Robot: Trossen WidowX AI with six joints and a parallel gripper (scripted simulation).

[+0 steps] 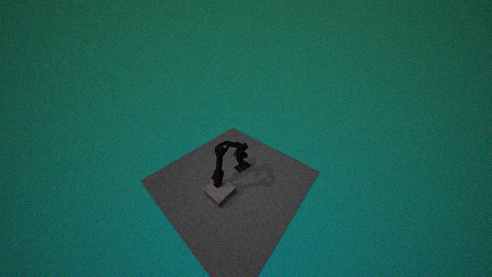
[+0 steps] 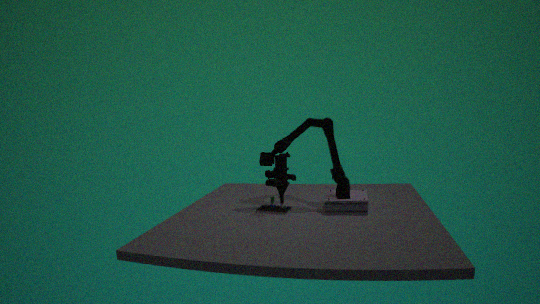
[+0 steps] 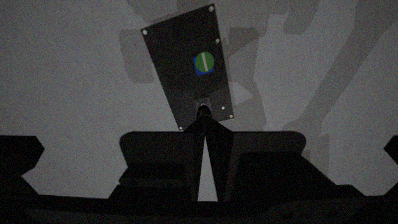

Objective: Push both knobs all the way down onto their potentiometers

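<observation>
The dark round knob lies 10 mm below my gripper tip. From my gripper tip the other things lie so: green knob (50 mm ahead, 30 mm to the right, 20 mm below).
</observation>
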